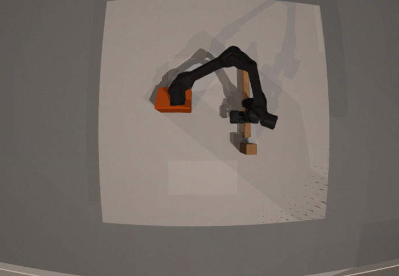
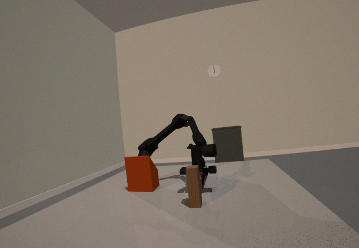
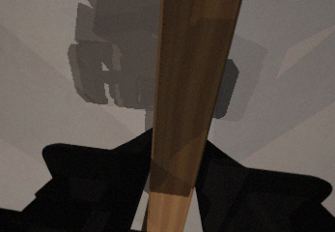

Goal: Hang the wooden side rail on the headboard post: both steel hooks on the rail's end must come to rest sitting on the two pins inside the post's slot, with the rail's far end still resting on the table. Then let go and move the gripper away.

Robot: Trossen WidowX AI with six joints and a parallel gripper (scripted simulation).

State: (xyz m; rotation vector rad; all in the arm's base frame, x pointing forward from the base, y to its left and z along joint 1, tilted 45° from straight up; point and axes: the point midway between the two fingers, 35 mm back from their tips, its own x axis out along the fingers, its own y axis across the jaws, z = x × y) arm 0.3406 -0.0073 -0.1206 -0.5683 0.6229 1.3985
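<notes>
Now: gripper tip 10 mm past the headboard post, 150 mm to the left of it and 40 mm below it.
</notes>
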